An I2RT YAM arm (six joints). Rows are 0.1 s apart.
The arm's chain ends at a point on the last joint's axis. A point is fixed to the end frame.
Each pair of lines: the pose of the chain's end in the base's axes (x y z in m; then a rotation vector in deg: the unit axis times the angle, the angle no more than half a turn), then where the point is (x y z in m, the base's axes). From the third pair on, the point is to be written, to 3 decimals.
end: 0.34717 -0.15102 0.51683 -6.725 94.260 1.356
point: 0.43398 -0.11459 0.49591
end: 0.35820 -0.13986 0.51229 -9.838 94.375 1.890
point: 0.44337 -0.10049 0.49002
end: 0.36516 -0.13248 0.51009 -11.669 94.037 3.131
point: 0.449 -0.090 0.488
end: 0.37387 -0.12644 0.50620 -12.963 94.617 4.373
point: 0.456 -0.082 0.483
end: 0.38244 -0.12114 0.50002 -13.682 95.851 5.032
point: 0.464 -0.076 0.475
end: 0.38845 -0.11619 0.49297 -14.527 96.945 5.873
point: 0.468 -0.069 0.466
